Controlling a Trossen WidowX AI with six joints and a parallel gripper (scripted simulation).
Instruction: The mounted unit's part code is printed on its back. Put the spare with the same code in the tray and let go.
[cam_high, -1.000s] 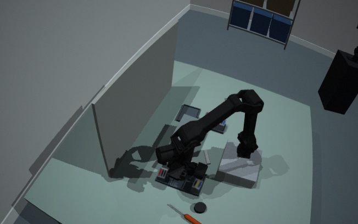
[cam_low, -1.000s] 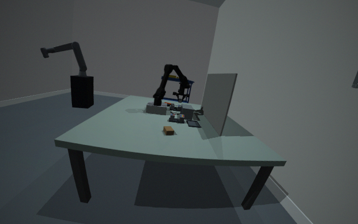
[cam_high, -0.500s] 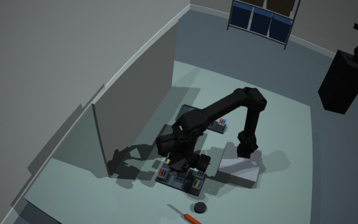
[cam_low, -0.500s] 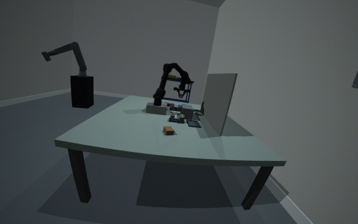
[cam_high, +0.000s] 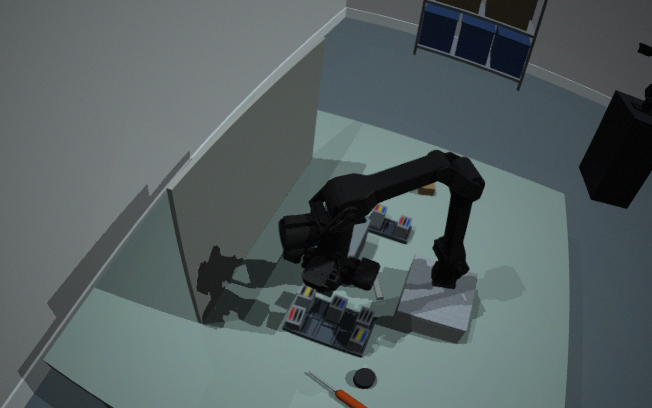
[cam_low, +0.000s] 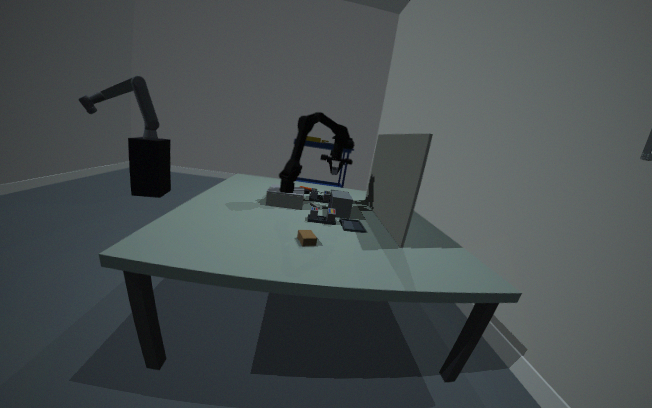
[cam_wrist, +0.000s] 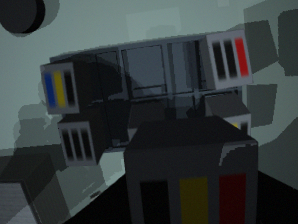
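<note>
Now: gripper tip 400 mm to the left of the tray and 170 mm above it. The rest, counted from my gripper tip: black puck 160 mm below, 140 mm to the left, 130 mm behind; tall grey panel 260 mm to the right, 210 mm ahead, 60 mm above; mounted unit 210 mm to the right, 120 mm below, 10 mm behind.
</note>
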